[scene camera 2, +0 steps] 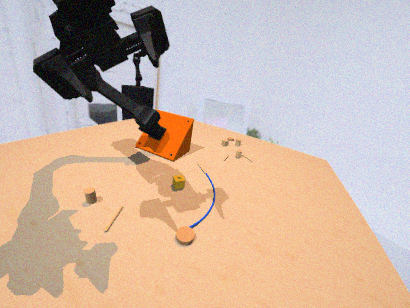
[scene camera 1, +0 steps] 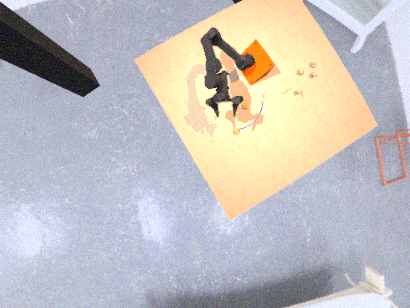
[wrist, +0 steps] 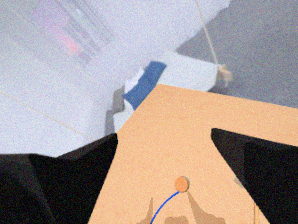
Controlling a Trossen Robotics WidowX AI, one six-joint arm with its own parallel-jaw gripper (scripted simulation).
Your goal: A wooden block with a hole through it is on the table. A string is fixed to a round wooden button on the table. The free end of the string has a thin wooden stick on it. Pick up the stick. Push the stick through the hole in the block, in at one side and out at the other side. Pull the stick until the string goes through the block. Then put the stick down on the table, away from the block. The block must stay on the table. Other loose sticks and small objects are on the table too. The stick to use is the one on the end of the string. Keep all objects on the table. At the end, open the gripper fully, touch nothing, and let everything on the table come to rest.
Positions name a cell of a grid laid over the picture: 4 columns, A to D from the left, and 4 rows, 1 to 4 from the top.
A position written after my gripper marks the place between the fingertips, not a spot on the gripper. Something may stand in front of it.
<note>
My gripper (scene camera 2: B2) is open, with nothing in its grasp.
My gripper is seen too in the wrist view (wrist: C3).
</note>
